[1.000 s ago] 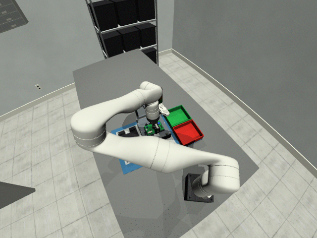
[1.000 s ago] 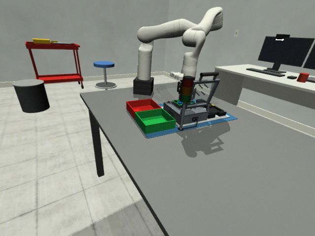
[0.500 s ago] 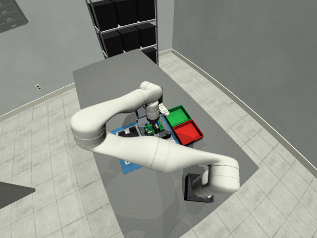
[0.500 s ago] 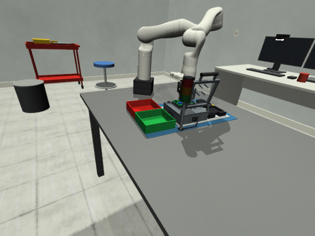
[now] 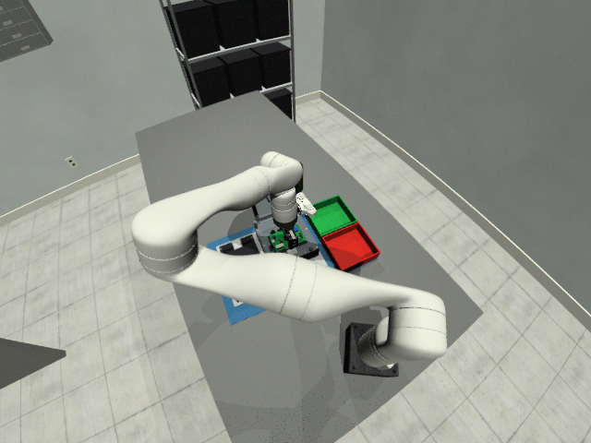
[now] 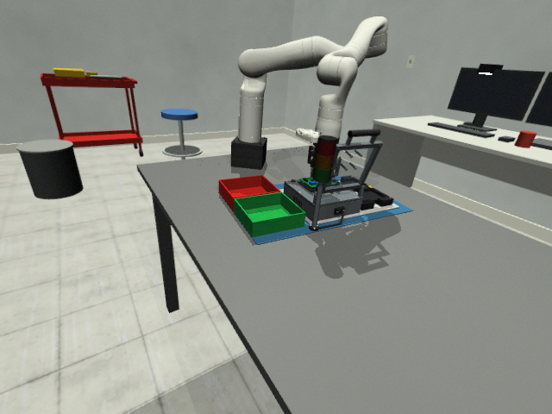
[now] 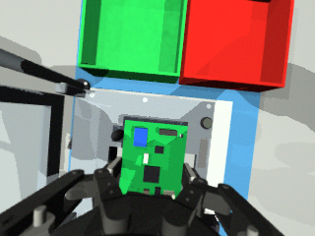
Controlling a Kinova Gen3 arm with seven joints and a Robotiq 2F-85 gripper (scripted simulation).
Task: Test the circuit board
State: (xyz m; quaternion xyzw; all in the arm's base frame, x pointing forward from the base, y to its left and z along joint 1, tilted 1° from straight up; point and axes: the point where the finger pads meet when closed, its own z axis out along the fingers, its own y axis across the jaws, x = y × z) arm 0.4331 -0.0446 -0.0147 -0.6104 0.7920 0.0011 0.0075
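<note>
Right now my hand is right at the green circuit board. The rest, counted from my hand: clear lid 120 mm ahead, 100 mm above, 30 mm to the right; tester bed 10 mm below, 10 mm ahead; green bin 210 mm to the right, 70 mm below, 10 mm behind.
</note>
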